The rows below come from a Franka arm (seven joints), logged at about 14 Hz.
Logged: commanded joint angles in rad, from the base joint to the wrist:
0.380 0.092 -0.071 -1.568 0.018 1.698 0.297
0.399 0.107 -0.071 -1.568 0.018 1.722 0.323
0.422 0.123 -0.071 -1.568 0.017 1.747 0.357
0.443 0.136 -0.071 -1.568 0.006 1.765 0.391
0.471 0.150 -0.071 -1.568 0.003 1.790 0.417
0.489 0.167 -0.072 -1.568 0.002 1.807 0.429
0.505 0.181 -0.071 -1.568 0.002 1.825 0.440
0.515 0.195 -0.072 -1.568 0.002 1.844 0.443
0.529 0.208 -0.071 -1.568 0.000 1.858 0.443
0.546 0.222 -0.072 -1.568 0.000 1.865 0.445
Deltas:
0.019 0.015 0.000 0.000 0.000 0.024 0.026
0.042 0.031 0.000 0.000 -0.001 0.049 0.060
0.063 0.044 0.000 0.000 -0.012 0.067 0.094
0.091 0.058 0.000 0.000 -0.015 0.092 0.120
0.109 0.075 -0.001 0.000 -0.016 0.109 0.132
0.125 0.089 0.000 0.000 -0.016 0.127 0.143
0.135 0.103 -0.001 0.000 -0.016 0.146 0.146
0.149 0.116 0.000 0.000 -0.018 0.160 0.146
0.166 0.130 -0.001 0.000 -0.018 0.167 0.148

